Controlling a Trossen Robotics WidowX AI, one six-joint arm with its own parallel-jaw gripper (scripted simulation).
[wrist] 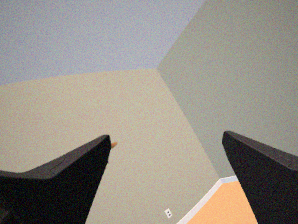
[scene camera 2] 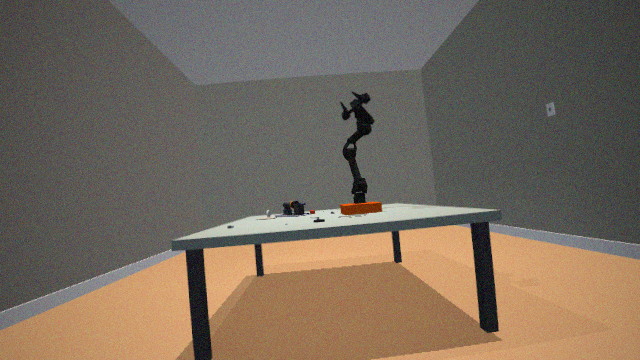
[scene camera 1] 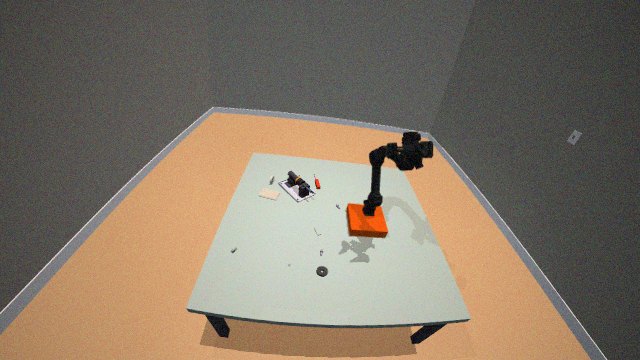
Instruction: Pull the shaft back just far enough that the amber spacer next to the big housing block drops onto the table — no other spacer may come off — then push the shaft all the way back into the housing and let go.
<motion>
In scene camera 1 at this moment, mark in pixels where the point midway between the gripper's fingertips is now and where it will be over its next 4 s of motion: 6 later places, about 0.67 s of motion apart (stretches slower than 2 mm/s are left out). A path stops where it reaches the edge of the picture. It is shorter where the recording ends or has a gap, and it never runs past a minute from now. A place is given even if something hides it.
My gripper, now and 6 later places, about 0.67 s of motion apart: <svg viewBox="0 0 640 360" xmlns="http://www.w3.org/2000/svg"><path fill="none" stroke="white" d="M402 143L367 166L306 187L306 189L312 190L312 191L312 191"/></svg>
</motion>
